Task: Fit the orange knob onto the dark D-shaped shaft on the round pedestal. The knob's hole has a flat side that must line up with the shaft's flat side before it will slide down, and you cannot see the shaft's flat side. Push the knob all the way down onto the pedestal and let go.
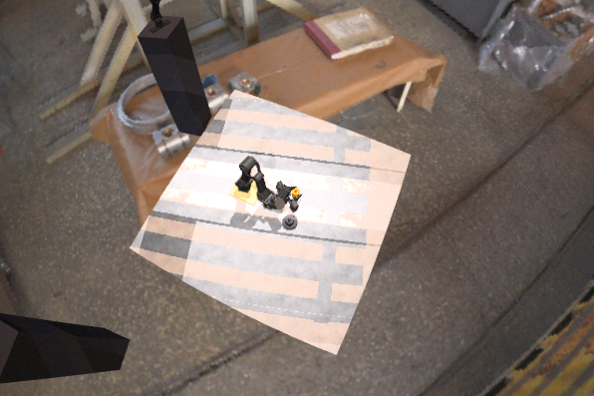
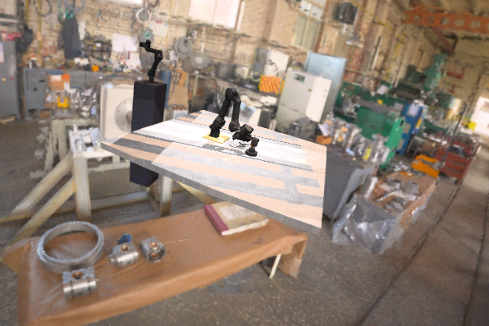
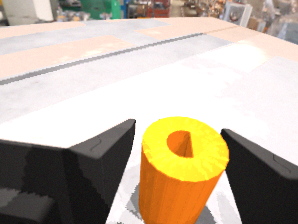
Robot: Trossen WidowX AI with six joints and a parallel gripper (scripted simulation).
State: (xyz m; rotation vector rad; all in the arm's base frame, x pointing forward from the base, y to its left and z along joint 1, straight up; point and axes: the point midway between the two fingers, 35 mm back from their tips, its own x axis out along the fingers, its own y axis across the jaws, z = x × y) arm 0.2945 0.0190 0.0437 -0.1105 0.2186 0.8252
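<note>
My gripper tip is 2 cm past the orange knob, 2 cm to the left of it and 2 cm above it. From my gripper tip the other things lie so: D-shaped shaft (1 cm behind, 18 cm to the right, 2 cm below).
</note>
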